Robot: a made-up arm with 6 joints.
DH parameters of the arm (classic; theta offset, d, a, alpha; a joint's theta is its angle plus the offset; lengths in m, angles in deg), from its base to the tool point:
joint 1: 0 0.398 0 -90
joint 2: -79.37 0 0.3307 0
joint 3: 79.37 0 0.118 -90
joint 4: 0 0.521 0 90
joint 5: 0 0 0.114 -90
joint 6: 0 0.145 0 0
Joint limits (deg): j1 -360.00..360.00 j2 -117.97..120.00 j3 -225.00..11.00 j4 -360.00..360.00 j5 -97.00..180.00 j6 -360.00..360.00
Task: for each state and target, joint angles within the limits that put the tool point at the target. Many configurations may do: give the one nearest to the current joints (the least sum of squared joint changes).
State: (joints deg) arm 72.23 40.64 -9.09 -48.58 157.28 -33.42
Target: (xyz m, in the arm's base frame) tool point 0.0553 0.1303 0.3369
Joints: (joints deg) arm 91.98 7.34 -8.16 -31.62 180.00 -33.42
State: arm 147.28 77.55 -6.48 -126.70 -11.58 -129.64
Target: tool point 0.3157 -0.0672 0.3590
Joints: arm 183.17 82.41 6.34 -142.59 -10.81 -129.64
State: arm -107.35 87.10 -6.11 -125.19 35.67 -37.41
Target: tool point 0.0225 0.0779 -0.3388
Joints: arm -110.62 102.99 -60.71 -126.06 40.63 -37.41
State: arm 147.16 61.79 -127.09 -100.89 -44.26 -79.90
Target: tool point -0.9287 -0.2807 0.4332
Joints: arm 187.91 65.68 -141.30 -90.58 -16.39 -79.90
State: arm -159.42 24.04 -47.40 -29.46 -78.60 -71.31
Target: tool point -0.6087 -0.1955 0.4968
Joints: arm -168.77 18.07 -54.96 -26.31 -78.24 -71.31
